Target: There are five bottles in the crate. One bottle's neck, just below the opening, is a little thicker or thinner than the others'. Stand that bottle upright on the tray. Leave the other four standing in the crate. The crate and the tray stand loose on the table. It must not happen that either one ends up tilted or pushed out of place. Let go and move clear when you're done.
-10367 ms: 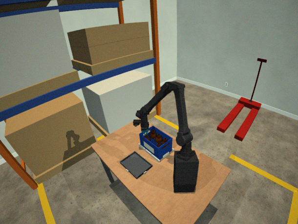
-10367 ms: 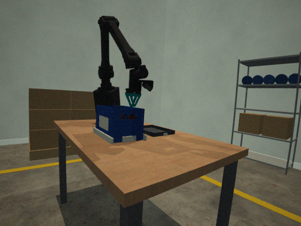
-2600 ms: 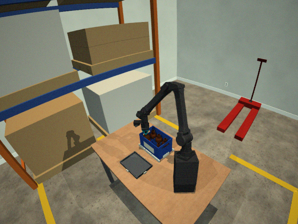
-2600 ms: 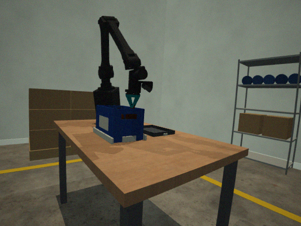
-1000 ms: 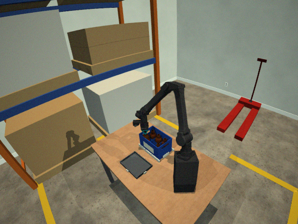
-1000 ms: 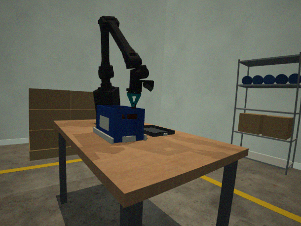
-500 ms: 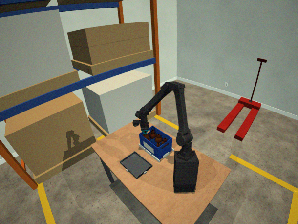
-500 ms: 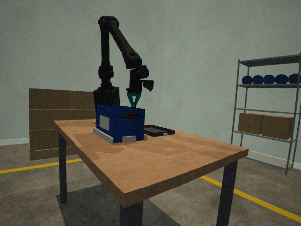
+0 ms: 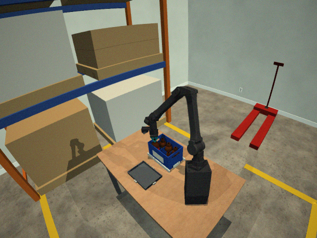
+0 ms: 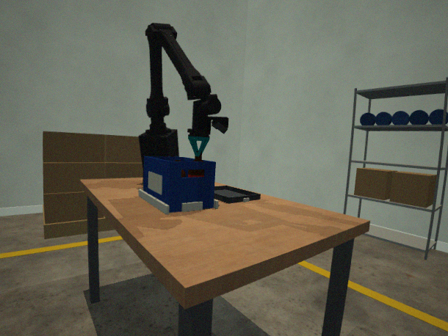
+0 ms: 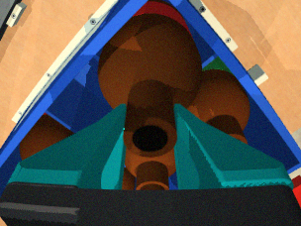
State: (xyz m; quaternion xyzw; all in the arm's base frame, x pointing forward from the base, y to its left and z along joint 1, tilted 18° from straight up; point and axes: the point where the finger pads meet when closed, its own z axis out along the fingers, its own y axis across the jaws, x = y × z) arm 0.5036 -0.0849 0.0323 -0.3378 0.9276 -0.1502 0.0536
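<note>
Now: the bottle 6 cm below my hand. Also, from my hand: crate (9 cm behind, 3 cm to the right, 12 cm below); then dark tray (8 cm behind, 24 cm to the left, 19 cm below).
</note>
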